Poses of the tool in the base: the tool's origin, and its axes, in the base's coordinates. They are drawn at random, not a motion.
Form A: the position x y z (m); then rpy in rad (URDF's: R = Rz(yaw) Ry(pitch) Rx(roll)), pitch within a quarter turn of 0, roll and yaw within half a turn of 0.
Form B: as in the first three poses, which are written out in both.
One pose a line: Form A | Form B
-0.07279, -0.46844, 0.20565, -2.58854, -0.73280, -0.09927 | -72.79, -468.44, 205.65, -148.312, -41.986, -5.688
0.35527, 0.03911, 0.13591, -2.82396, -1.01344, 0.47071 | 355.27, 39.11, 135.91, -161.801, -58.066, 26.970
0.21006, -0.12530, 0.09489, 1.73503, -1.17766, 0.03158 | 210.06, -125.30, 94.89, 99.410, -67.475, 1.809
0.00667, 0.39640, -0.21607, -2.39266, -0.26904, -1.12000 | 6.67, 396.40, -216.07, -137.089, -15.415, -64.171
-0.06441, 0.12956, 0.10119, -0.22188, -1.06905, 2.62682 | -64.41, 129.56, 101.19, -12.713, -61.252, 150.506
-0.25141, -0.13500, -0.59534, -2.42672, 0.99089, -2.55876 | -251.41, -135.00, -595.34, -139.041, 56.774, -146.606
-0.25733, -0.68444, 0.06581, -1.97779, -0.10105, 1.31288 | -257.33, -684.44, 65.81, -113.319, -5.790, 75.222
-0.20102, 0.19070, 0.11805, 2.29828, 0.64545, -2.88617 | -201.02, 190.70, 118.05, 131.682, 36.982, -165.365
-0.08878, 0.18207, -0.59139, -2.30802, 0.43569, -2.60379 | -88.78, 182.07, -591.39, -132.240, 24.963, -149.186
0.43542, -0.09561, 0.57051, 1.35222, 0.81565, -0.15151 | 435.42, -95.61, 570.51, 77.476, 46.733, -8.681
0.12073, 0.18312, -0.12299, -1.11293, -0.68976, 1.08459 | 120.73, 183.12, -122.99, -63.766, -39.520, 62.142
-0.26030, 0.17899, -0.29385, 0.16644, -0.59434, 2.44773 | -260.30, 178.99, -293.85, 9.536, -34.053, 140.245
